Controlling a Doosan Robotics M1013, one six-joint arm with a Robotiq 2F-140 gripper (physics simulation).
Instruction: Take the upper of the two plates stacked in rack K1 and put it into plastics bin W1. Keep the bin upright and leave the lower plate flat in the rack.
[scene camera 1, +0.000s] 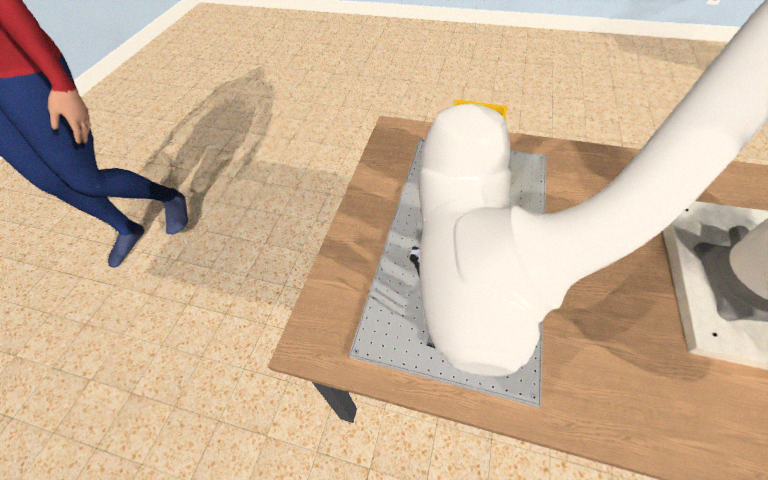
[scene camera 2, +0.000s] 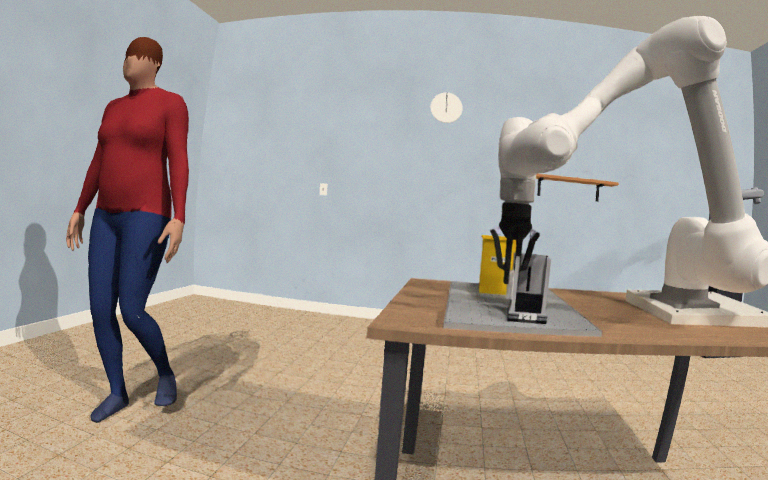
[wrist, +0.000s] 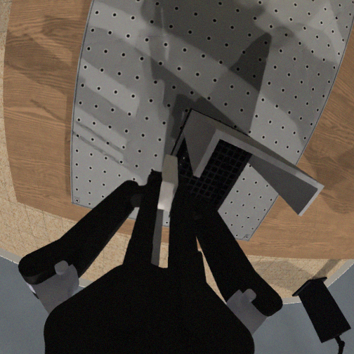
Note:
In view: my gripper (scene camera 2: 509, 298), a yellow plastics bin W1 (scene camera 2: 491, 276) and a black gridded plate (wrist: 227, 161).
My gripper also shows in the wrist view (wrist: 168, 165). The wrist view does not show the yellow plastics bin W1: it is out of frame.

